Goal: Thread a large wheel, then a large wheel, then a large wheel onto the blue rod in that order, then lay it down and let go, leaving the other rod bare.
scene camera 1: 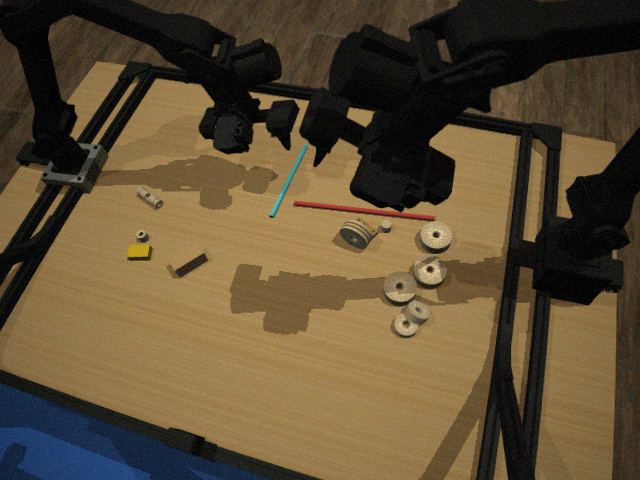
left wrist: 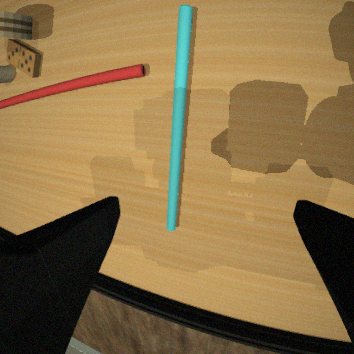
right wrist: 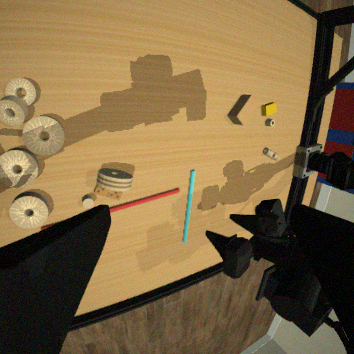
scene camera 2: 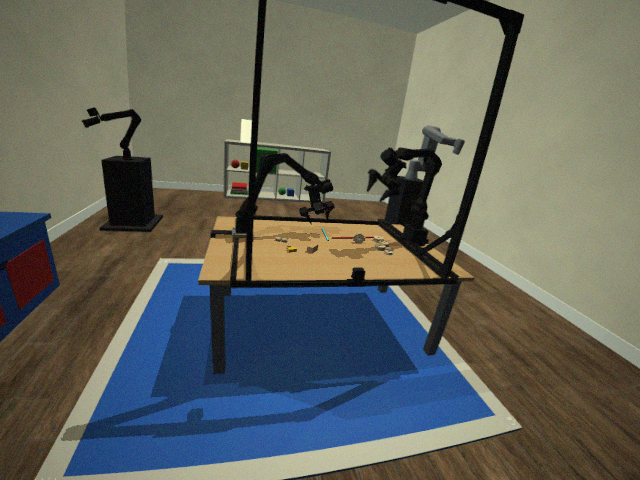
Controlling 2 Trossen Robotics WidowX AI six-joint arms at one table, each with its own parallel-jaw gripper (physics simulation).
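Frame: origin at the left arm's base, x ahead, y left, z up, level; millimetres.
Seen in the pictures: left gripper, between the fingertips: (scene camera 1: 268, 149) (left wrist: 207, 206) (right wrist: 218, 223) (scene camera 2: 319, 222); right gripper, between the fingertips: (scene camera 1: 346, 179) (right wrist: 201, 213) (scene camera 2: 373, 196); left arm's base, origin of its link: (scene camera 1: 70, 161) (right wrist: 312, 160) (scene camera 2: 242, 231); right arm's base, origin of its link: (scene camera 1: 580, 246) (scene camera 2: 416, 227).
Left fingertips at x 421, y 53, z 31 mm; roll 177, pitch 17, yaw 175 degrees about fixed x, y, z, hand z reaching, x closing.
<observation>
Offsets run from my left fingertips to a thing's top centre.
The blue rod @[38 mm ahead, 19 mm right, 58 mm down] (scene camera 1: 288, 181) (scene camera 2: 324, 234) (left wrist: 177, 125) (right wrist: 189, 206) lies bare on the table. The red rod @[191 mm ahead, 72 mm right, 58 mm down] (scene camera 1: 361, 210) (left wrist: 90, 81) (right wrist: 145, 201) lies bare at an angle to it. Three large pale wheels @[328 mm ahead, 114 mm right, 47 mm down] (scene camera 1: 426, 238) @[323 mm ahead, 183 mm right, 47 mm down] (scene camera 1: 421, 274) @[276 mm ahead, 222 mm right, 47 mm down] (scene camera 1: 391, 289) lie flat at the right in scene camera 1; they also show in the right wrist view (right wrist: 54, 140) (right wrist: 27, 173) (right wrist: 39, 218). My left gripper (scene camera 2: 318, 220) (left wrist: 207, 206) (right wrist: 218, 223) is open and empty above the table near the blue rod. My right gripper (scene camera 2: 376, 193) (right wrist: 201, 213) is open and empty, high above the table. Both grippers are partly hidden in scene camera 1.
Two smaller wheels @[309 mm ahead, 263 mm right, 37 mm down] (scene camera 1: 417, 312) @[293 mm ahead, 285 mm right, 54 mm down] (scene camera 1: 399, 328) touch below the large ones. A striped round piece @[188 mm ahead, 138 mm right, 12 mm down] (scene camera 1: 355, 233) is beside a domino and a small cylinder @[238 mm ahead, 102 mm right, 50 mm down] (scene camera 1: 385, 226). A yellow block @[205 mm back, 223 mm right, 52 mm down] (scene camera 1: 139, 252), dark block @[104 mm back, 226 mm right, 37 mm down] (scene camera 1: 191, 264), small nut @[212 mm back, 189 mm right, 50 mm down] (scene camera 1: 142, 236) and pale cylinder @[230 mm back, 102 mm right, 49 mm down] (scene camera 1: 149, 197) lie left.
</observation>
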